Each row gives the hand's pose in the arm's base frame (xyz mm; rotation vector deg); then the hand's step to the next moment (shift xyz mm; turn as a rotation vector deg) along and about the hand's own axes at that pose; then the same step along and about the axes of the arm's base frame.
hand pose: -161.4 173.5 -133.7 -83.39 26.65 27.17
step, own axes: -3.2 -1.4 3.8 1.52 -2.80 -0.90
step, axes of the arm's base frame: -1.8 3.6 3.2 2.83 -1.02 1.38
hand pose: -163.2 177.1 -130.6 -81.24 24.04 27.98
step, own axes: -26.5 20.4 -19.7 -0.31 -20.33 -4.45
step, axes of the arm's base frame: -33.1 -19.7 -4.4 11.09 -6.18 16.49
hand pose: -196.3 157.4 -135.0 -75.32 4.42 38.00
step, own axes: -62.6 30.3 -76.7 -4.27 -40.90 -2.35
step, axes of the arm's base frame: -42.0 -92.1 -21.7 17.29 -7.90 36.54
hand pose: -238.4 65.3 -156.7 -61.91 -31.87 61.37
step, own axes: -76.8 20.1 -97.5 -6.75 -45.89 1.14
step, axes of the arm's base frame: 38.0 -109.4 -48.9 15.54 -9.01 42.78
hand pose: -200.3 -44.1 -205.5 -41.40 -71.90 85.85
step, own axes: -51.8 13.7 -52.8 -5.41 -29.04 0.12
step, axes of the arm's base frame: 59.1 -29.8 -35.7 10.73 -6.56 26.73
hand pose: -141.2 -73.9 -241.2 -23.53 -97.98 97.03
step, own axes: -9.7 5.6 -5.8 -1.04 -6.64 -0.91
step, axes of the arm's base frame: 9.4 -1.4 -8.3 2.93 -0.67 6.08
